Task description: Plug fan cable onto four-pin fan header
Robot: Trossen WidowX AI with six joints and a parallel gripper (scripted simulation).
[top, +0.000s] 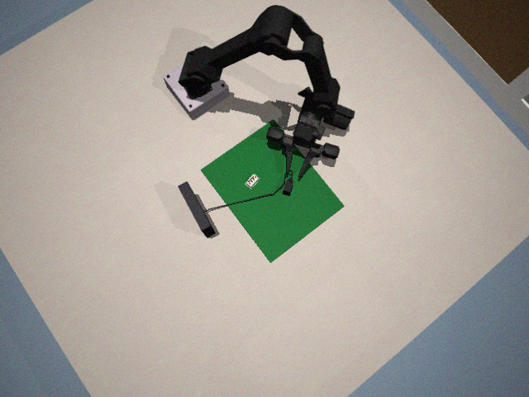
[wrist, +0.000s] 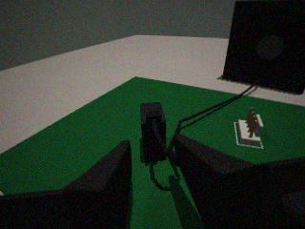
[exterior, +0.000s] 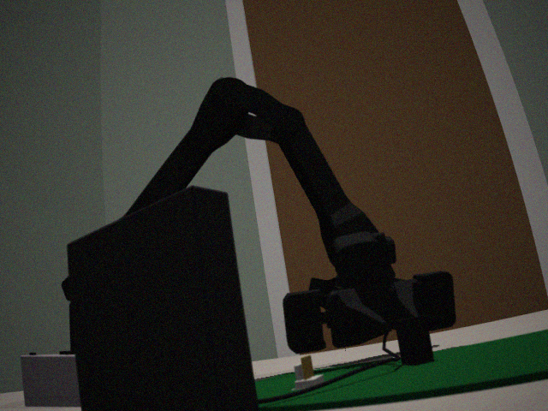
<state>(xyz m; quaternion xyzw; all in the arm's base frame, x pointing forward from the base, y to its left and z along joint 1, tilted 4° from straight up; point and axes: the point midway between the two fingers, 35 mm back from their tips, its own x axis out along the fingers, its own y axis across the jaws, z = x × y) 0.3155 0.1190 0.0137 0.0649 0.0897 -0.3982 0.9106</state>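
Now: the black plug 30 mm to the right of my gripper tip, 20 mm below it and 20 mm ahead of it. Round my gripper tip: fan (240 mm to the right, 40 mm behind, 20 mm above); white four-pin fan header (90 mm to the right, 50 mm behind, 40 mm below); green board (60 mm to the right, 50 mm below, 10 mm behind).
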